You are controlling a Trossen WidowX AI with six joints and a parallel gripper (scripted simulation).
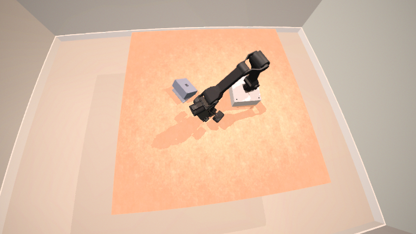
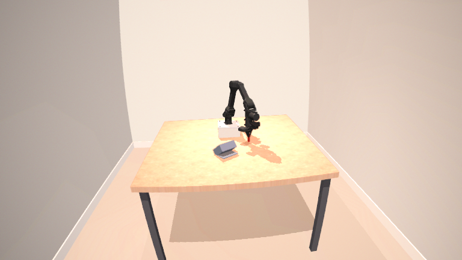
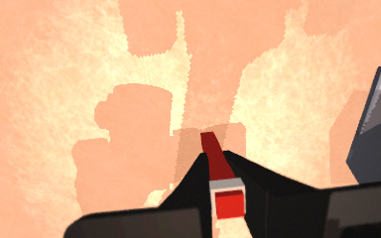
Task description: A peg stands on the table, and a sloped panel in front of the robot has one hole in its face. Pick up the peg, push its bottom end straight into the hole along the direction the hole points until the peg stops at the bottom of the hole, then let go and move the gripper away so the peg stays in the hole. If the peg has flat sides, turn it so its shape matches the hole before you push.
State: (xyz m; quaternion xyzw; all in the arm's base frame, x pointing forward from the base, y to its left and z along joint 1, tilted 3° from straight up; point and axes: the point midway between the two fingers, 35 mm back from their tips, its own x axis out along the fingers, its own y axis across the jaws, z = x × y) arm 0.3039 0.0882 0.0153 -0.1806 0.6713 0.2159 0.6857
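My gripper tip is 22 cm to the left of the grey sloped panel, 10 cm short of it and 2 cm above it. Also, from my gripper tip: red peg (2 cm above).
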